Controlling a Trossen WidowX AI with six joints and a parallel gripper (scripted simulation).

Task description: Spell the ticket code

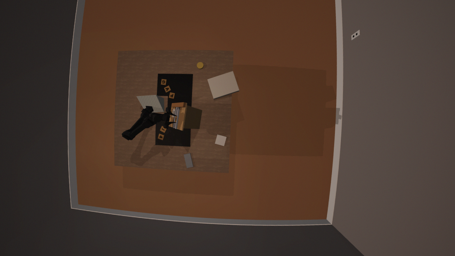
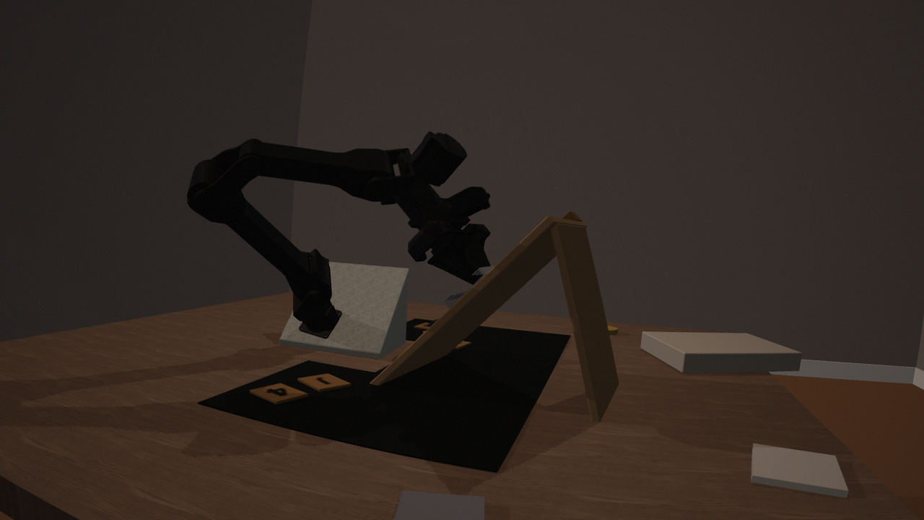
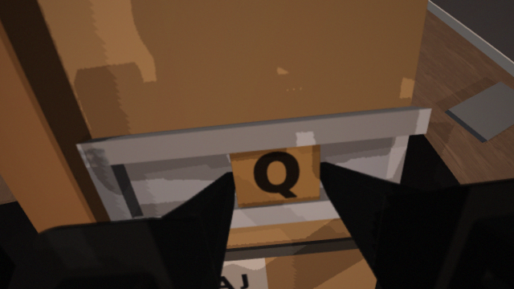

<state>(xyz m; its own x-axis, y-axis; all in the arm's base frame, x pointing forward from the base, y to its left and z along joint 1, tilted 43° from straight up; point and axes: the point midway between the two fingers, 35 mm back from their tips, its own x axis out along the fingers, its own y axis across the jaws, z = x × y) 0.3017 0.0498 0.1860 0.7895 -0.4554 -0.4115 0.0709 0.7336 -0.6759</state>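
Now: the white ticket 8 cm below my gripper tip, 7 cm behind it and 6 cm to the left of it. The rest, counted from my gripper tip: black mat: 16 cm below, 14 cm behind, 11 cm to the left; q tile: right at my gripper tip; j tile: 20 cm behind, 15 cm below, 12 cm to the right.
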